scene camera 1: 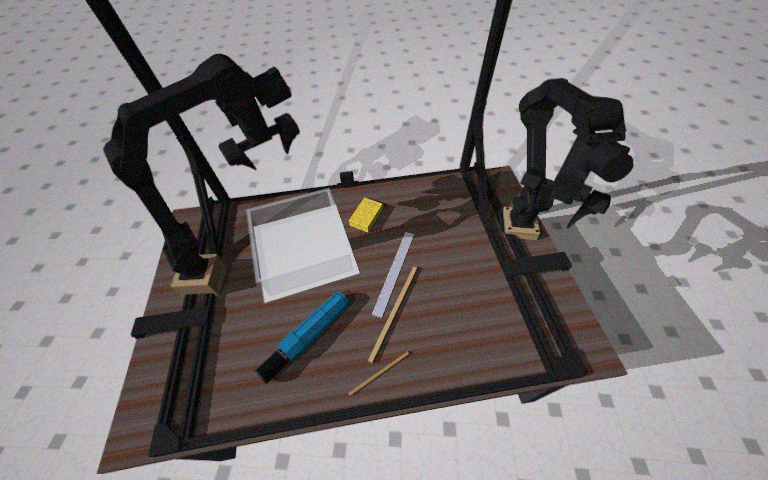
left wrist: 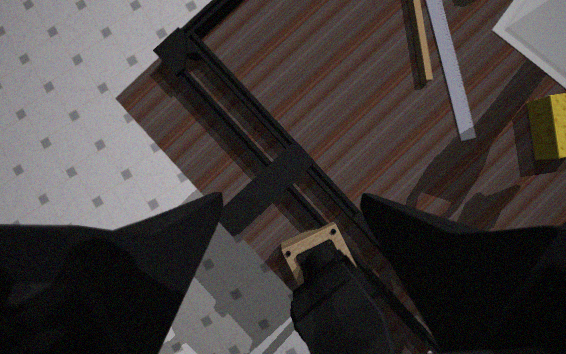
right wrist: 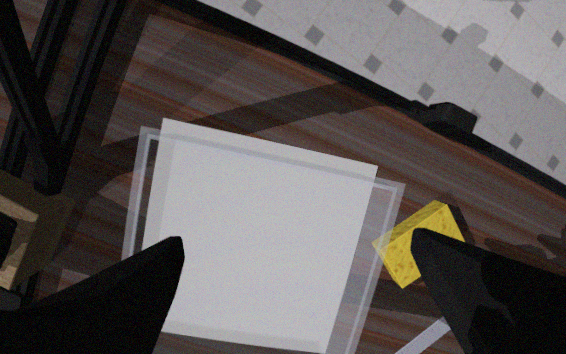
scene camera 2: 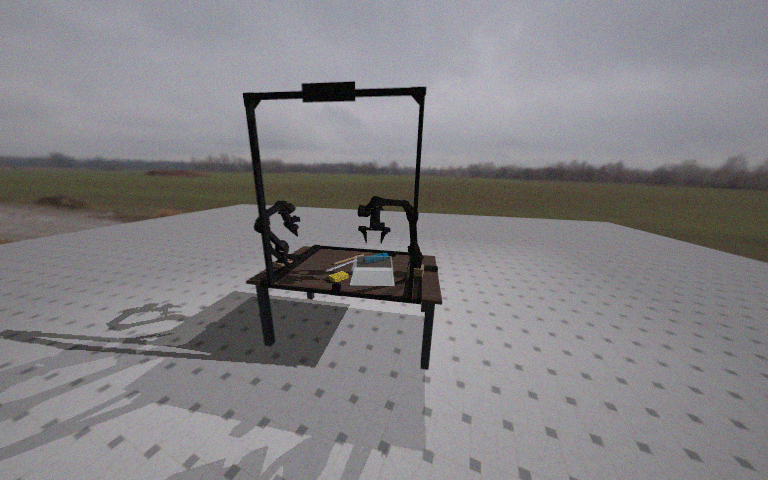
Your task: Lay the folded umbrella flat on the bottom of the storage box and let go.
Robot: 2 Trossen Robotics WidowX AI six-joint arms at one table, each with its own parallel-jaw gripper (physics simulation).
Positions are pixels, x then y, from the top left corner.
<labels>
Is my right gripper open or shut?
Open.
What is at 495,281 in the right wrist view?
My right gripper.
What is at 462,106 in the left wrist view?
A grey flat strip.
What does my left gripper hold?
Nothing.
</labels>
